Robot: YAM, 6 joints.
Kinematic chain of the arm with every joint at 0, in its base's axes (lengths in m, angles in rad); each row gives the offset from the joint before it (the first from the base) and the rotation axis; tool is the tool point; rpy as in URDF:
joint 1: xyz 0 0 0.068 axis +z
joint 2: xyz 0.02 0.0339 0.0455 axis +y
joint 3: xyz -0.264 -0.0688 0 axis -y
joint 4: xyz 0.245 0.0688 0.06 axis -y
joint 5: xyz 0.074 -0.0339 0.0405 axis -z
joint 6: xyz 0.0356 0 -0.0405 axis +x
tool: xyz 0 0 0 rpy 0 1.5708 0
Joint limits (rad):
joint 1: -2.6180..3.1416
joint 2: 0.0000..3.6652
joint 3: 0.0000..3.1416
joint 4: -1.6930..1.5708
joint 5: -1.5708..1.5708
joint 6: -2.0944..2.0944
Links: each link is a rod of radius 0.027 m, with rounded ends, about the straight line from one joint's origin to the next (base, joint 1, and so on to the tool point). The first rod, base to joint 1, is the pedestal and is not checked.
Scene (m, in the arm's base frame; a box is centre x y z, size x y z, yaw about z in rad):
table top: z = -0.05
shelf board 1: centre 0.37 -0.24 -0 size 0.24 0.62 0.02 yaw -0.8
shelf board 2: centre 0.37 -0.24 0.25 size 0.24 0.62 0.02 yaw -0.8
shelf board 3: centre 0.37 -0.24 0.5 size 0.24 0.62 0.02 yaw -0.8
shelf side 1: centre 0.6 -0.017 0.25 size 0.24 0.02 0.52 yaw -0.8
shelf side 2: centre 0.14 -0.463 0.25 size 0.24 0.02 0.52 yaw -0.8
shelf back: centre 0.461 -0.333 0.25 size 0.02 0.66 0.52 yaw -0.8
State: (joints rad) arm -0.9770 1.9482 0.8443 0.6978 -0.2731 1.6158
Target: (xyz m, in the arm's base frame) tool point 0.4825 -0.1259 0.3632
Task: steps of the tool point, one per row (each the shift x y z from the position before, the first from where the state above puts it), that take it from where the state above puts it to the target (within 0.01 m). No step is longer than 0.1 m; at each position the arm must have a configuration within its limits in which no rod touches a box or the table.
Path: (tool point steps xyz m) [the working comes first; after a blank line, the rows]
Joints at the target: -0.2738 2.0750 1.7416 0.7319 -0.2636 1.6158
Straight joint move there: touches shelf board 2.

1: 0.0164 0.0573 0.0009
2: 0.0039 0.0580 0.0004
3: -0.0085 0.0556 -0.0003
4: -0.0199 0.0503 -0.0010
5: -0.0296 0.0425 -0.0022
6: 0.0488 0.0001 0.0317
7: 0.0428 0.0086 0.0417
8: 0.0336 0.0160 0.0503
9: 0.0217 0.0211 0.0567
10: 0.0078 0.0235 0.0606
11: 0.0559 -0.0393 0.0115
12: 0.0495 -0.0502 -0.0002
13: 0.0392 -0.0593 -0.0113

